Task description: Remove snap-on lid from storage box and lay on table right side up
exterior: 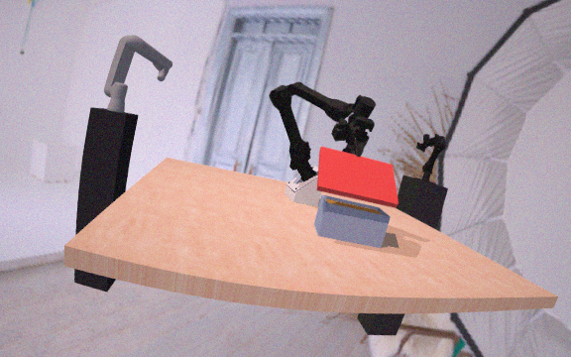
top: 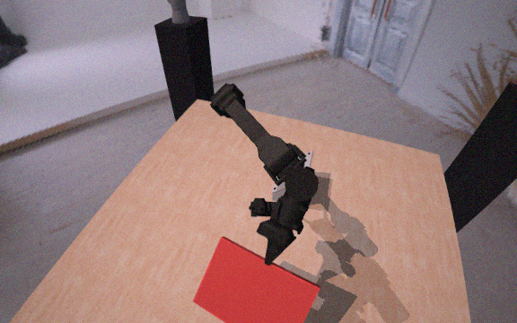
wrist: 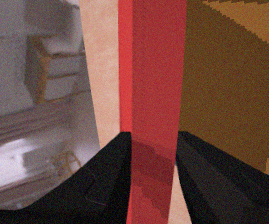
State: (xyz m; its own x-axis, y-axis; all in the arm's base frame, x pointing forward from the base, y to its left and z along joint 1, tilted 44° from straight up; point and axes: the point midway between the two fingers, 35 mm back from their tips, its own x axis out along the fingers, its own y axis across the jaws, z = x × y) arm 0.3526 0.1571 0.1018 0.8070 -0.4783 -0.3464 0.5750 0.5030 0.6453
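The red lid is 7 cm ahead of my gripper tip, 1 cm to the right of it and 5 cm below it. From my gripper tip the other things lie so: grey-blue storage box (4 cm ahead, 2 cm to the left, 19 cm below).
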